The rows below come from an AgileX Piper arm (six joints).
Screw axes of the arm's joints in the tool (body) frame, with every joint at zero. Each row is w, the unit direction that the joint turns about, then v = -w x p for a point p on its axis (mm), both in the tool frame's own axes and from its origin. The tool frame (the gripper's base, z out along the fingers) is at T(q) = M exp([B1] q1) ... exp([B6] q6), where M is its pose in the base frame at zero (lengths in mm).
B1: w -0.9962 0 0.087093 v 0 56.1 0
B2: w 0 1 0 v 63.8 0 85
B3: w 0 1 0 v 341.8 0 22
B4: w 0 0 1 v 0 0 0
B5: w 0 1 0 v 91 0 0
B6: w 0 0 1 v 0 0 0
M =
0.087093 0 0.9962 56.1
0 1 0 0
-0.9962 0 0.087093 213.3
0 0 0 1
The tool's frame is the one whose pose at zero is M.
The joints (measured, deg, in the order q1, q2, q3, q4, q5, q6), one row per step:
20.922, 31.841, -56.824, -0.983, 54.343, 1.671
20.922, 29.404, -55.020, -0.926, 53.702, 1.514
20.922, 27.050, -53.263, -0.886, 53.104, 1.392
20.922, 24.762, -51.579, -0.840, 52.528, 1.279
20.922, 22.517, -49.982, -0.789, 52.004, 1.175
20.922, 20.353, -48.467, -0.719, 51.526, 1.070
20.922, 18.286, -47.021, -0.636, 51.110, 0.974
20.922, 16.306, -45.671, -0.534, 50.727, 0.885
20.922, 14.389, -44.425, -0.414, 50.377, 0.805
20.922, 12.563, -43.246, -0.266, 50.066, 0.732
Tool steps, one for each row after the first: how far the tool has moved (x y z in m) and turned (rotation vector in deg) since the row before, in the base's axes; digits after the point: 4 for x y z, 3 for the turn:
-0.0078, -0.0029, -0.0054, 0.361, -1.224, 0.101
-0.0072, -0.0027, -0.0056, 0.348, -1.144, 0.075
-0.0068, -0.0025, -0.0056, 0.355, -1.126, 0.072
-0.0065, -0.0024, -0.0055, 0.364, -1.114, 0.069
-0.0060, -0.0022, -0.0055, 0.361, -1.067, 0.077
-0.0055, -0.0020, -0.0055, 0.347, -0.977, 0.079
-0.0051, -0.0018, -0.0052, 0.359, -0.947, 0.086
-0.0049, -0.0017, -0.0049, 0.383, -0.946, 0.093
-0.0045, -0.0015, -0.0048, 0.388, -0.877, 0.106

